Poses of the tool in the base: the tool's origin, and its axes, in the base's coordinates. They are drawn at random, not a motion.
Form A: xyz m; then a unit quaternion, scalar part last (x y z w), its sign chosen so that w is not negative.
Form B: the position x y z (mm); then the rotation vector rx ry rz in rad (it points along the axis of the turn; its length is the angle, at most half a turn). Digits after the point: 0 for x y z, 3 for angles.
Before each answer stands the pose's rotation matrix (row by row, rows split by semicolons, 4 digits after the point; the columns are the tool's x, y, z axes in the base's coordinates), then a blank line. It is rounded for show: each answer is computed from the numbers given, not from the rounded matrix.
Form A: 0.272 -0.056 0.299 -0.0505 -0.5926 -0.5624 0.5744
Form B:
-0.3350 0.7060 -0.6240; -0.5863 0.3623 0.7246; 0.7376 0.6086 0.2925

272 -56 299 -0.118 -1.388 -1.318
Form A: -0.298 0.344 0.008 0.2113 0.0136 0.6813 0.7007
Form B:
0.0713 -0.9490 0.3070; 0.9605 -0.0177 -0.2776; 0.2689 0.3147 0.9103

-298 344 8 0.471 0.030 1.517
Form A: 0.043 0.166 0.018 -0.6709 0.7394 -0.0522 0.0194
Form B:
-0.0990 -0.9902 0.0987; -0.9942 0.0943 -0.0512; 0.0414 -0.1032 -0.9938

43 166 18 -2.082 2.295 -0.162
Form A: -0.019 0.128 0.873 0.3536 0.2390 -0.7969 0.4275
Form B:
-0.3844 0.8504 -0.3592; -0.5123 -0.5202 -0.6833; -0.7679 -0.0786 0.6357

-19 128 873 0.883 0.597 -1.991
